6 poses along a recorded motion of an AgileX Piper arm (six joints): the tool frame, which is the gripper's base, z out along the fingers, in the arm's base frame.
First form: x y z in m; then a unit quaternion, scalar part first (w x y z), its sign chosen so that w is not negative.
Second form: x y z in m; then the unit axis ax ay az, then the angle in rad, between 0 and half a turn. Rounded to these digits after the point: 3 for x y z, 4 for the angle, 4 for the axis.
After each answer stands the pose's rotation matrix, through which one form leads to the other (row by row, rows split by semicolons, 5 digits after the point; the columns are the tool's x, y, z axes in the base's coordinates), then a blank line. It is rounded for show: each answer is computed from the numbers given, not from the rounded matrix.
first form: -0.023, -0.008, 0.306, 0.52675, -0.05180, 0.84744, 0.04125
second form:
-0.023, -0.008, 0.306, -0.0609, 0.9970, 0.0485, 2.0321
-0.43971 -0.13125 0.88850; -0.04434 0.99123 0.12448; -0.89705 0.01534 -0.44167

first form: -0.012, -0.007, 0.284, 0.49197, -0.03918, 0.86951, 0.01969
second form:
-0.012, -0.007, 0.284, -0.0450, 0.9987, 0.0226, 2.1129
-0.51286 -0.08751 0.85400; -0.04876 0.99615 0.07279; -0.85708 -0.00431 -0.51516

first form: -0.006, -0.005, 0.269, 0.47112, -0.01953, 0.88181, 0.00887
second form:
-0.006, -0.005, 0.269, -0.0221, 0.9997, 0.0101, 2.1605
-0.55533 -0.04280 0.83053; -0.02609 0.99908 0.03405; -0.83122 -0.00276 -0.55594

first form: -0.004, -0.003, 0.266, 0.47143, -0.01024, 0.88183, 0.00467
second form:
-0.004, -0.003, 0.266, -0.0116, 0.9999, 0.0053, 2.1598
-0.55530 -0.02246 0.83135; -0.01366 0.99975 0.01789; -0.83154 -0.00142 -0.55546

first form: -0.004, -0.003, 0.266, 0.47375, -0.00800, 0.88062, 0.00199
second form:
-0.004, -0.003, 0.266, -0.0091, 1.0000, 0.0023, 2.1545
-0.55099 -0.01598 0.83436; -0.01220 0.99986 0.01108; -0.83442 -0.00408 -0.55111

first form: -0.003, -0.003, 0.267, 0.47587, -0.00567, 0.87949, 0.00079
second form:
-0.003, -0.003, 0.267, -0.0064, 1.0000, 0.0009, 2.1497
-0.54703 -0.01073 0.83705; -0.00922 0.99993 0.00679; -0.83707 -0.00401 -0.54709

